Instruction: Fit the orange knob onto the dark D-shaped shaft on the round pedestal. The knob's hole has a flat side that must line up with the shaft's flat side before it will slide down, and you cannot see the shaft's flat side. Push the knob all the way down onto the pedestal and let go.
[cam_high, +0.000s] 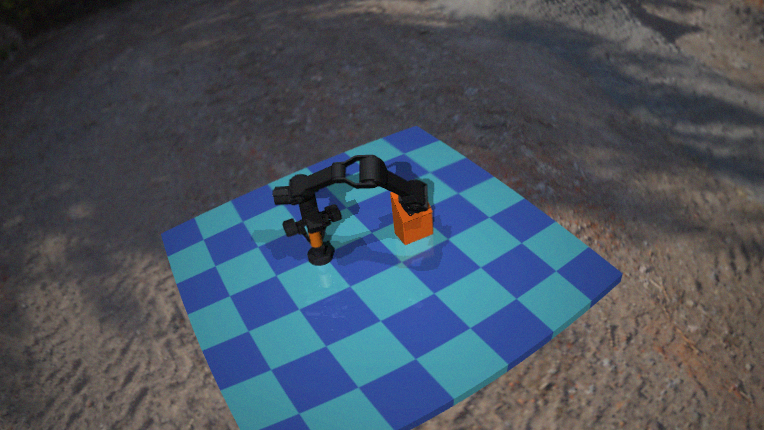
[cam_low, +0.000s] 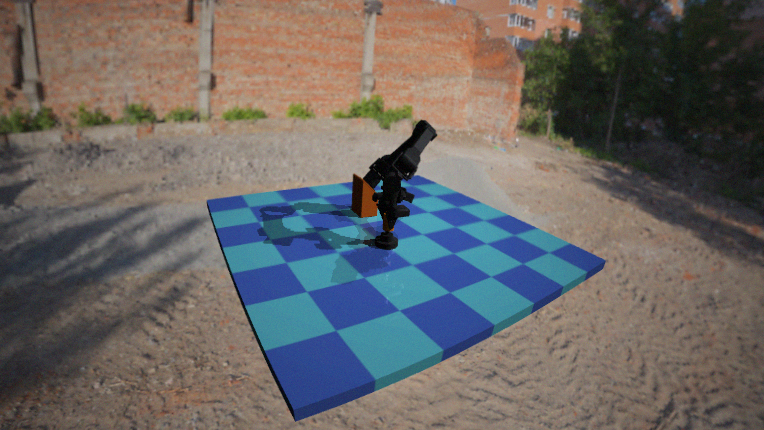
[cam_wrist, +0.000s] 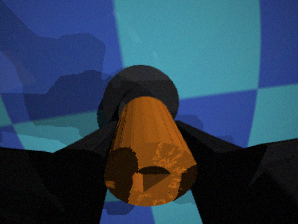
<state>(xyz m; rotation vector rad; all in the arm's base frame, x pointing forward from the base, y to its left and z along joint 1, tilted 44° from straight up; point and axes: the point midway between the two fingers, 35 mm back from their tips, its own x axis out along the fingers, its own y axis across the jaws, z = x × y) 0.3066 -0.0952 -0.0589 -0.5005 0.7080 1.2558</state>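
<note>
Right now my gripper tip is 2 cm below the orange knob. Round my gripper tip: pedestal: 4 cm below.
</note>
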